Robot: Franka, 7 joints.
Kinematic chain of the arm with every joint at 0, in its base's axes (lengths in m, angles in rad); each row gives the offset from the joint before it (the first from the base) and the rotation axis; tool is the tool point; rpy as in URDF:
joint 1: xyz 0 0 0.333 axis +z
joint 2: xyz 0 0 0 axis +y
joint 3: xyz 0 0 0.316 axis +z
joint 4: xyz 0.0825 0 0 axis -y
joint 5: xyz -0.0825 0 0.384 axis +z
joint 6: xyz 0 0 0 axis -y
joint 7: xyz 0.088 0 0 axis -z
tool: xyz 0 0 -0.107 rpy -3.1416 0 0
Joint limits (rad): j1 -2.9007..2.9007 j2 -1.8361..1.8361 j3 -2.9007..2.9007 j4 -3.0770..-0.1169 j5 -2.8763..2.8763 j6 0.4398..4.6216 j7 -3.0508..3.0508
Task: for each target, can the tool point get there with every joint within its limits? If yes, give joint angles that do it. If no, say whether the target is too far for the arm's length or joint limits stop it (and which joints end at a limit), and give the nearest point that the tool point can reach.
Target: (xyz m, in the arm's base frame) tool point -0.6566 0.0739 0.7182
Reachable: yes | joints -0.5308 -1.5384 -0.4083 -0.9551 -1.1501 1.5225 1.7114
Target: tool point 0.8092 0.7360 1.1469
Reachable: no: too far | nearest point 0.5092 0.4631 0.8451 | short by 0.506 m
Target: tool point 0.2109 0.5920 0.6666
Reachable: yes | joints -0.7923 -1.1918 1.1448 -1.7091 2.4226 1.9543 1.2327
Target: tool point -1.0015 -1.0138 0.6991
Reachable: no: too far | nearest point -0.5839 -0.5911 0.5465 | short by 0.613 m
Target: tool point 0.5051 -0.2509 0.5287
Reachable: yes | joints -1.5146 1.3501 1.6170 -1.5724 -2.2295 3.8117 -1.3783
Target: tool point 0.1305 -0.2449 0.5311
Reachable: yes | joints 0.8631 1.3273 -2.1789 -2.4497 -0.2438 1.3295 -1.4727
